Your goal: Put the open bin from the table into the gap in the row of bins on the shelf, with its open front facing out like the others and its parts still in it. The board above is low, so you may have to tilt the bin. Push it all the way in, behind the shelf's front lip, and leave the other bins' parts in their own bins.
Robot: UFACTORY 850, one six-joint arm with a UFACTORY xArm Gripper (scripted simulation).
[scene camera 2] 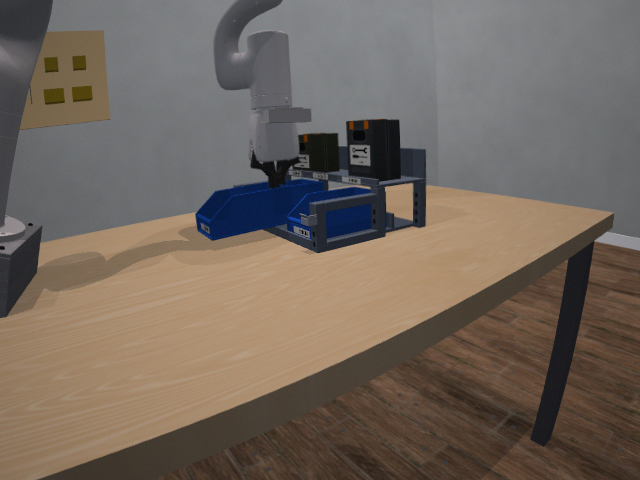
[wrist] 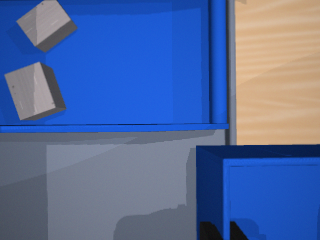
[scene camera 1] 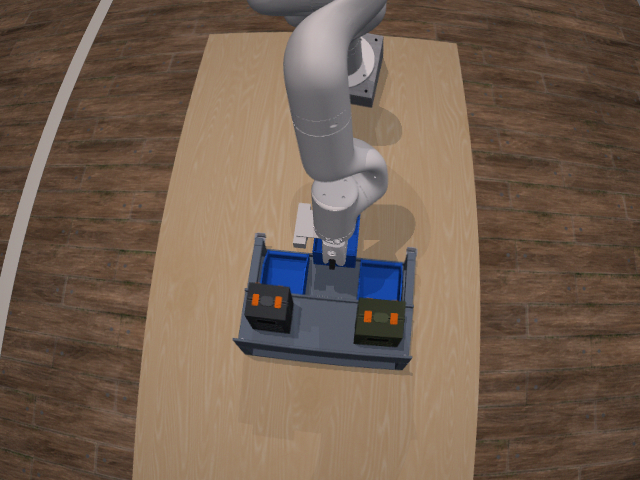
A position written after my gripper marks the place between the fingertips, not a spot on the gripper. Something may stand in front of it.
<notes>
In view: my gripper [scene camera 2: 277,194] and a grey shelf [scene camera 1: 322,326].
The grey shelf is seen too in the wrist view [wrist: 61,178].
</notes>
